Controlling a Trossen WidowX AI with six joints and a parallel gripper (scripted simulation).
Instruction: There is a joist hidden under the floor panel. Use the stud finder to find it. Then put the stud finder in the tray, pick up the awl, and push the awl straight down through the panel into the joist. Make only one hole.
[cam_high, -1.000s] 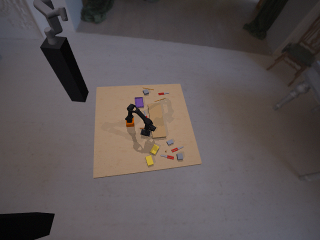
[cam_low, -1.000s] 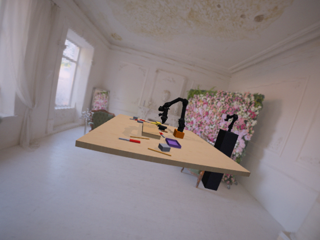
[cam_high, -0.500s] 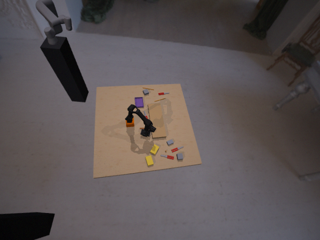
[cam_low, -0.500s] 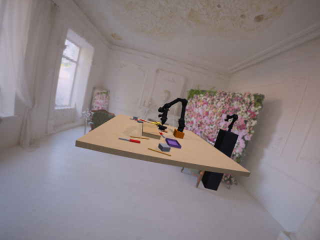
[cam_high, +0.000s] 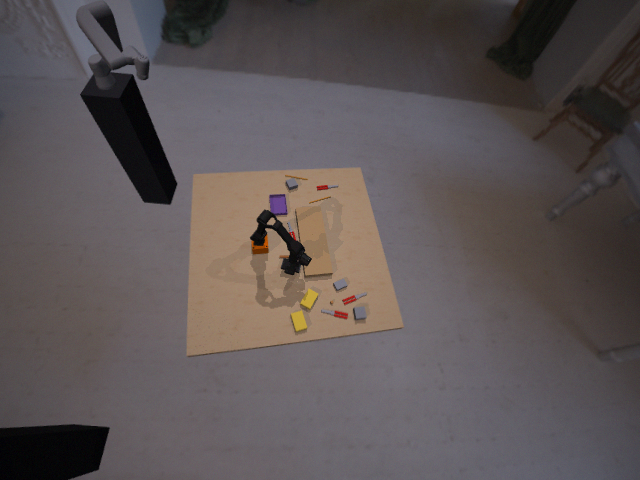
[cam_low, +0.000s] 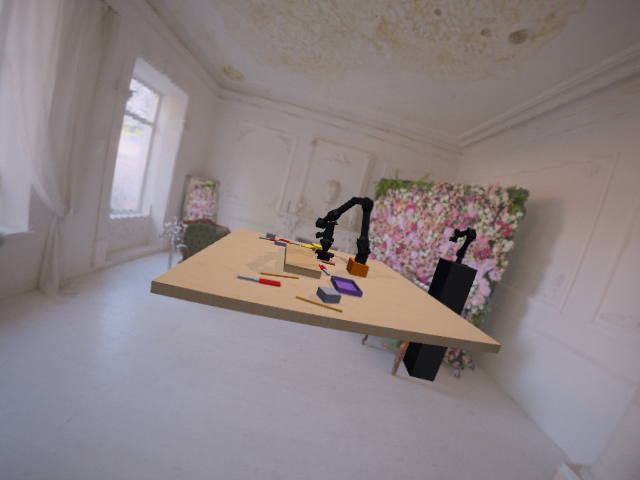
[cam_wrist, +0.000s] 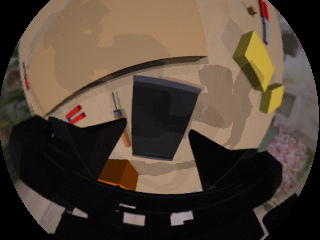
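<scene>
The stud finder is 3 cm below my gripper tip and 2 cm behind it. Round my gripper tip: purple tray 48 cm to the left, 13 cm behind, 3 cm below; then awl 8 cm to the left, 4 cm below, 1 cm behind.
</scene>
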